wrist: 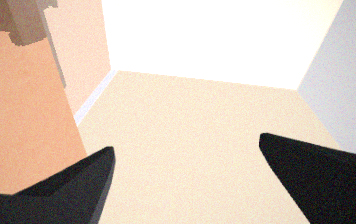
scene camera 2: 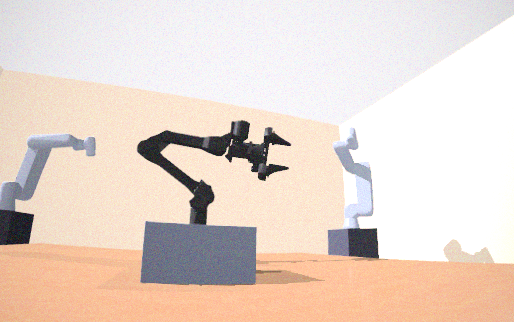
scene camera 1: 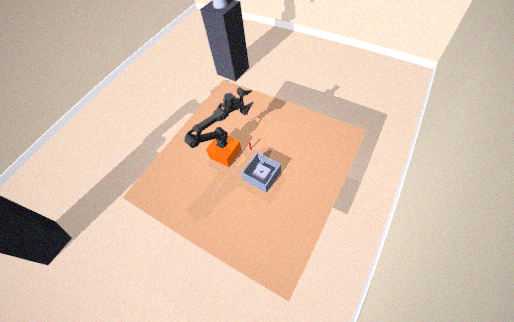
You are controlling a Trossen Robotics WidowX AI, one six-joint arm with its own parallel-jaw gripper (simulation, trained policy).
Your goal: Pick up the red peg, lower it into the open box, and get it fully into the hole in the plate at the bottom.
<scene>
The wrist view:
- my gripper: 188, 146
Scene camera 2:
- my gripper: 290, 156
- grey box: 177, 253
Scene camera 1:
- grey box: 258, 158
</scene>
